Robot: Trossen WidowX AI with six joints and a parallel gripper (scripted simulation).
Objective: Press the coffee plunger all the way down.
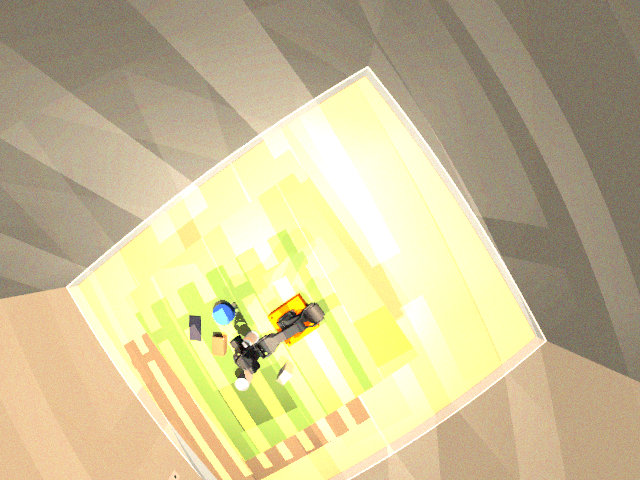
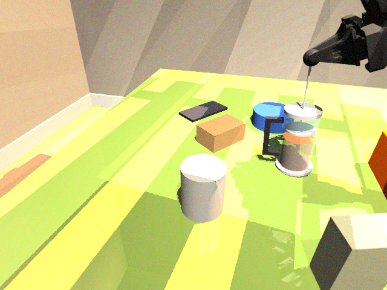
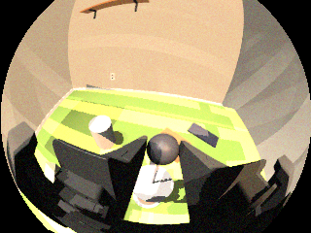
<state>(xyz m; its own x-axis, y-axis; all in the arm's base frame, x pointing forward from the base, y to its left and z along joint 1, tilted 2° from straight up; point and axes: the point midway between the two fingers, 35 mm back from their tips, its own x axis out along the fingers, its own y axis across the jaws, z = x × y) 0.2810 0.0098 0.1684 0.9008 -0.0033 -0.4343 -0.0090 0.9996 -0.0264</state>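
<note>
My gripper tip is 130 mm above the glass coffee press. Round my gripper tip: pale box 260 mm to the left, 200 mm below, 90 mm behind; then flat black slab 250 mm below, 250 mm ahead, 220 mm to the right; then blue bowl 230 mm below, 200 mm to the right, 30 mm ahead.
</note>
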